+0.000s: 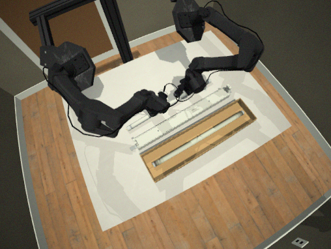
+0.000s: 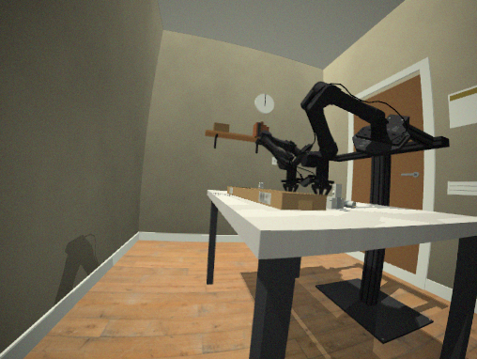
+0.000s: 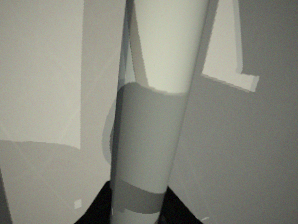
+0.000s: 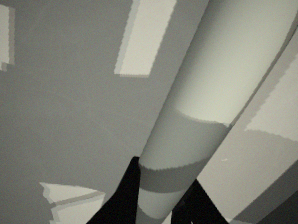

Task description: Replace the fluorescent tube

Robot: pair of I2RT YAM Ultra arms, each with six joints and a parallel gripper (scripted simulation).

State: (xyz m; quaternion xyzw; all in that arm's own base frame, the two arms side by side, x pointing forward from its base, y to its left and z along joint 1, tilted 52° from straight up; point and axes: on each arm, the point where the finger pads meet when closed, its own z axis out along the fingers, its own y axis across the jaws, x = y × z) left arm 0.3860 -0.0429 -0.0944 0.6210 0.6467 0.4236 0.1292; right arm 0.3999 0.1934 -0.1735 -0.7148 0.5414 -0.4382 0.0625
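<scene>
Now: right hand 12 cm to the right of the LED tube and 1 cm past it. From my right hand the other things lie so: brown carton (26 cm ahead, 16 cm to the left, 1 cm above); old fluorescent tube (25 cm ahead, 16 cm to the left).
My left gripper is now 12 cm to the left of the LED tube and 1 cm short of it. Round my left hand: brown carton (28 cm ahead, 8 cm to the right, 1 cm above); then old fluorescent tube (27 cm ahead, 8 cm to the right).
</scene>
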